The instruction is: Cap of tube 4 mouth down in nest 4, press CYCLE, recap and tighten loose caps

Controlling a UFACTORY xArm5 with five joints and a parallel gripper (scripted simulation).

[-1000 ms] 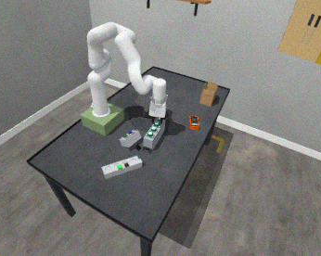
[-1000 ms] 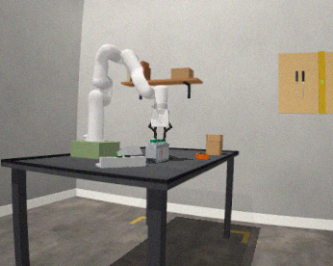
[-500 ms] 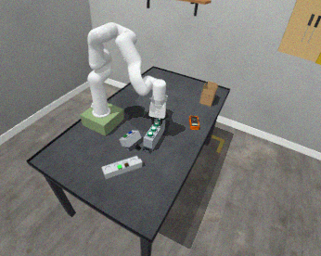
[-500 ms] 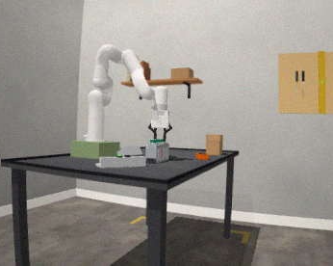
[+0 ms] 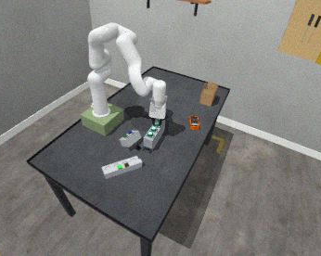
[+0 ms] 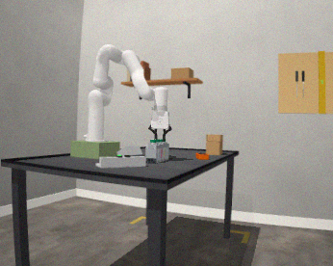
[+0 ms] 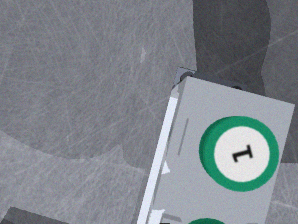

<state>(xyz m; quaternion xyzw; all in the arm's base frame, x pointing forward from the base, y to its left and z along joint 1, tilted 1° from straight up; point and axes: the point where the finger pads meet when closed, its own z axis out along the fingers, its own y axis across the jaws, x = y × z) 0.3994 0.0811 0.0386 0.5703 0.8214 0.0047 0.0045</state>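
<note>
The green ready key lies 16 cm to the right of my hand, 14 cm behind it and 6 cm below it. Also, from my hand: blue cycle key (13 cm behind, 12 cm to the right, 6 cm below); cardboard box (64 cm to the left, 16 cm ahead, 6 cm below); key housing (14 cm to the right, 11 cm behind, 8 cm below).
</note>
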